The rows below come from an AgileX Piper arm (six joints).
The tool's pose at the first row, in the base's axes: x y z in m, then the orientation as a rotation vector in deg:
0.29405 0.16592 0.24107 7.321 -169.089 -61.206
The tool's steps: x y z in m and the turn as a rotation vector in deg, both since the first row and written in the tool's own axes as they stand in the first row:
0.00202 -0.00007 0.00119 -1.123 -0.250 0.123
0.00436 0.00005 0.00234 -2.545 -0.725 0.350
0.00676 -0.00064 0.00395 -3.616 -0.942 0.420
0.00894 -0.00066 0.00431 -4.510 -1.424 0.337
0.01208 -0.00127 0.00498 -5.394 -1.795 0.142
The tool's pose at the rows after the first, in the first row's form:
0.29201 0.16647 0.24006 -7.001 168.398 62.842
0.28963 0.16712 0.23918 -6.400 167.328 64.844
0.28725 0.16744 0.23744 -6.174 166.591 66.367
0.28507 0.16748 0.23709 -6.023 165.650 67.527
0.28197 0.16721 0.23610 -6.096 164.761 68.681

